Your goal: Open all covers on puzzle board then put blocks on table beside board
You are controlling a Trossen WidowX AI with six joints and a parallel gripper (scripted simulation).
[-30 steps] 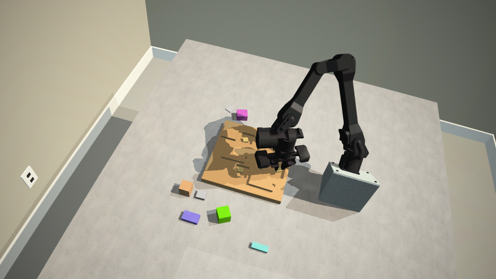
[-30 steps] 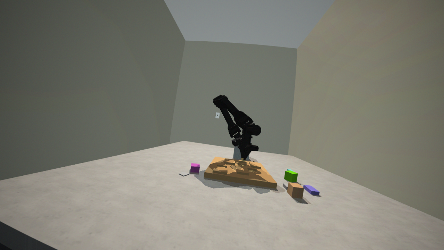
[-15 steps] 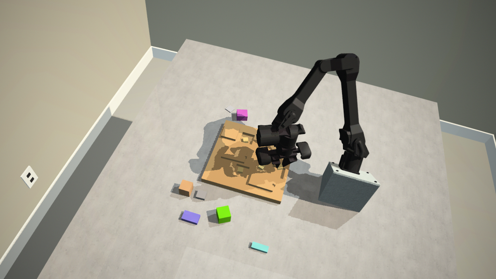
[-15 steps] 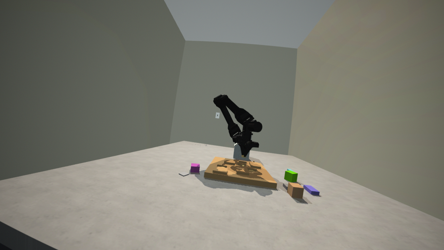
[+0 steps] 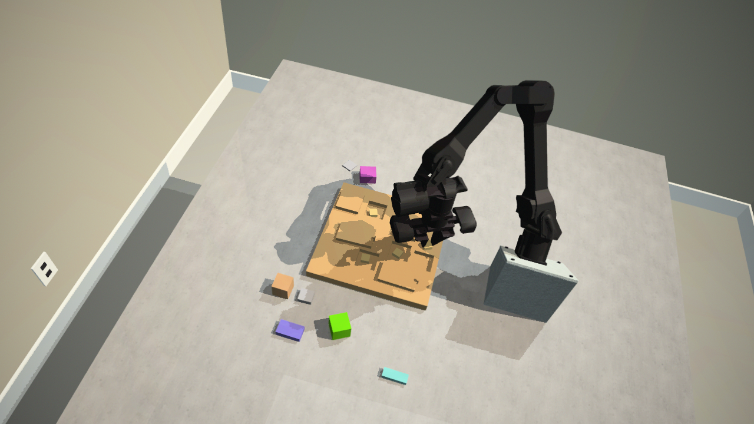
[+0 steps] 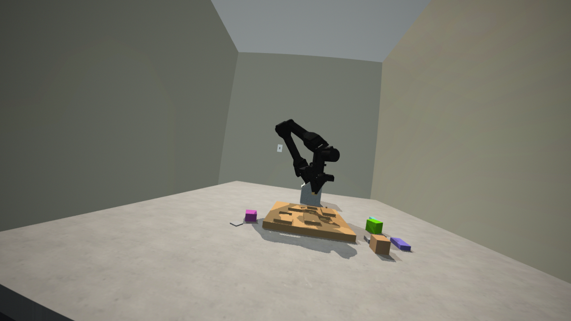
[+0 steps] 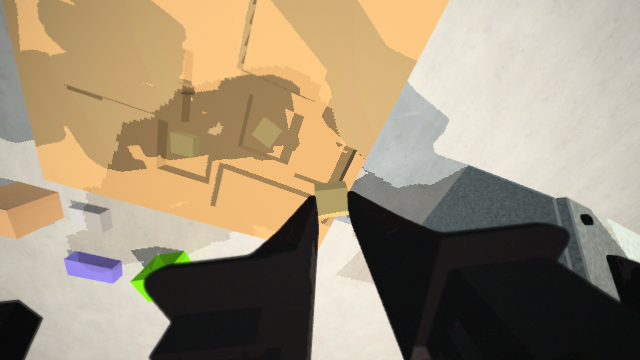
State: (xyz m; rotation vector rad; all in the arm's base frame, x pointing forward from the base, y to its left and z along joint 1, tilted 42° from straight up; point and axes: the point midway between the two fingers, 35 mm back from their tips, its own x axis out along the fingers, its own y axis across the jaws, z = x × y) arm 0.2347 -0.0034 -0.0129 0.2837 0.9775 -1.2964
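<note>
My gripper tip is now 22 cm to the right of the green block, 15 cm short of it and 7 cm above it. From my gripper tip the other things lie so: magenta block: 24 cm to the right, 20 cm ahead, 8 cm below; then grey block: 24 cm ahead, 16 cm to the left, 9 cm below; then cyan block: 29 cm to the left, 9 cm below.
</note>
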